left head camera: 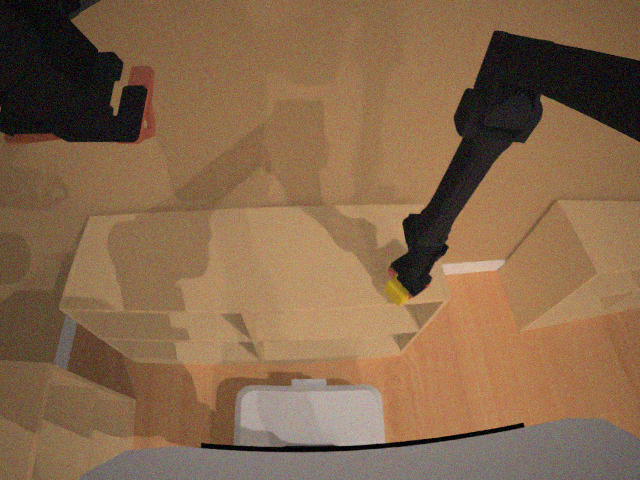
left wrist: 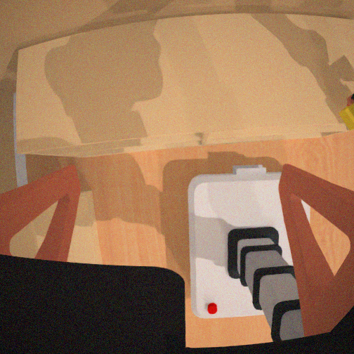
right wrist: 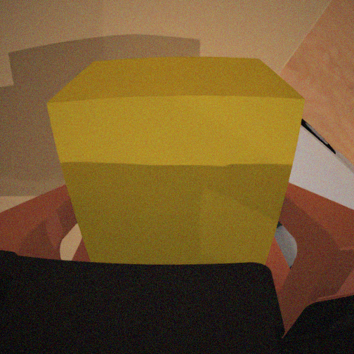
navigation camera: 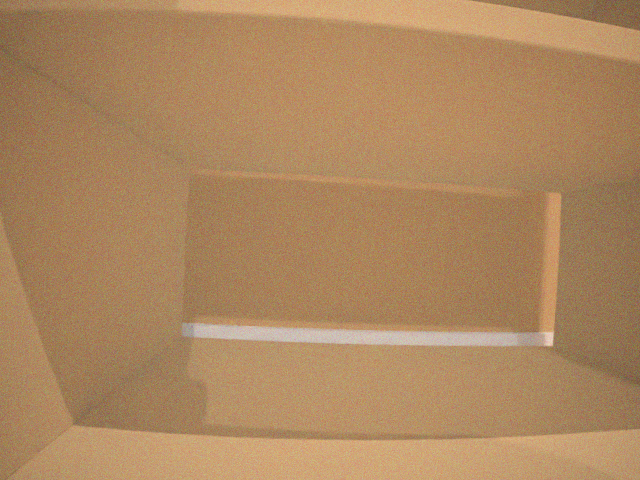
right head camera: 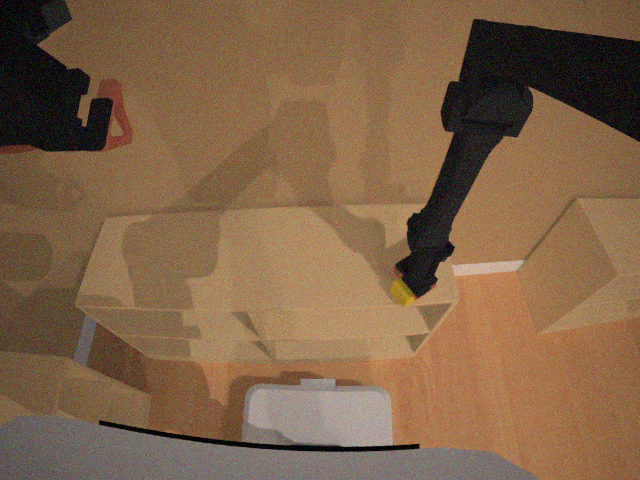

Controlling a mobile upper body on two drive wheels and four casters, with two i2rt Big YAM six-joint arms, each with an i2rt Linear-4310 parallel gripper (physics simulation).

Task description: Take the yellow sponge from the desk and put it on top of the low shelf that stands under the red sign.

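Places are measured from the left arm's base along level axes (x back, y right, z up), in centimetres.
Where they show: left gripper, fingertip midpoint: (left head camera: 112,130) (right head camera: 95,138); right gripper, fingertip midpoint: (left head camera: 403,290) (right head camera: 409,290).
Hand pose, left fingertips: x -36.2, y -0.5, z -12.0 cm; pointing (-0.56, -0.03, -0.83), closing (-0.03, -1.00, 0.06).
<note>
Each offset is from my left fingertips to the top centre of the thing. "pt": to the spot under its first point. Level surfaces: height alone.
The yellow sponge @(dx -14.9, dy +49.1, dz -60.2 cm) (left head camera: 397,291) (right head camera: 402,292) (left wrist: 348,117) (right wrist: 175,131) is held between the fingers of my right gripper (left head camera: 402,285) (right head camera: 407,287). It is over the right front part of the top of a low wooden shelf @(dz -67.9 cm) (left head camera: 273,258) (right head camera: 289,258) (left wrist: 185,75). A shadow lies on the top beside it in the right wrist view; how high the sponge is above the top I cannot tell. My left gripper (left wrist: 179,175) is wide open and empty; in the head views it is at the upper left. The red sign and the desk do not show.
Another wooden shelf unit @(pt dx -37.6, dy +130.5, dz -90.6 cm) (left head camera: 547,263) (right head camera: 568,263) stands at the right, and a further one (left head camera: 93,397) at the lower left. My white base (left head camera: 336,413) (right head camera: 341,413) (left wrist: 220,200) is close to the shelf's front. The navigation camera looks into a wooden shelf compartment (navigation camera: 361,103).
</note>
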